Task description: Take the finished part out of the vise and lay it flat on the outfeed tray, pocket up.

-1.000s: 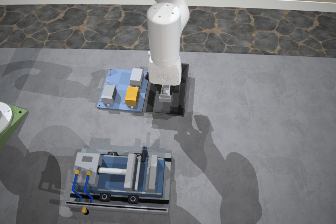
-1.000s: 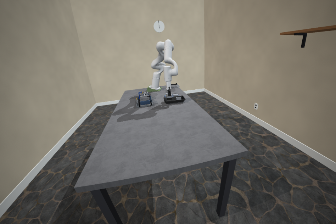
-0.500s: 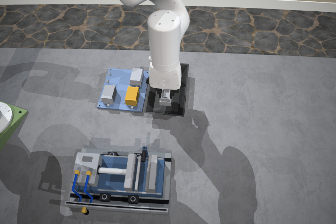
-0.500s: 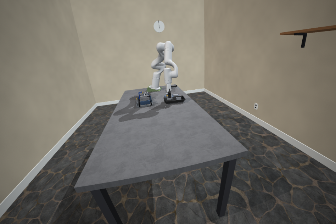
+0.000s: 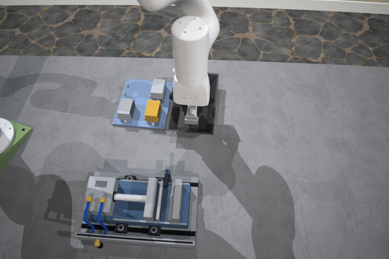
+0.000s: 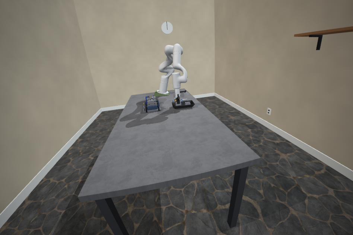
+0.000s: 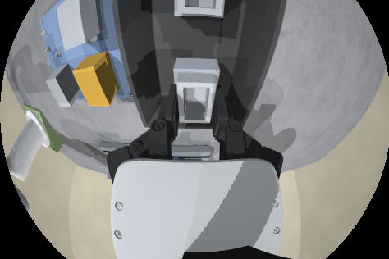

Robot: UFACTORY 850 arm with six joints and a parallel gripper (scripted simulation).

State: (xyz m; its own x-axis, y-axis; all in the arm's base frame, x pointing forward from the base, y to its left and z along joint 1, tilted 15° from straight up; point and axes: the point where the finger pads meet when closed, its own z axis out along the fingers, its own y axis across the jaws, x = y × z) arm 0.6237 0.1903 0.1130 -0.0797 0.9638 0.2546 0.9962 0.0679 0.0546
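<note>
Right now my hand is 130 mm past the brass block and 40 mm above it. Round my hand: white cylinder rod (300 mm to the right, 100 mm behind, 10 mm above); then vise base (300 mm to the right, 80 mm behind, 30 mm below); then blue fixture plate (170 mm behind, 70 mm below, 40 mm to the left).
</note>
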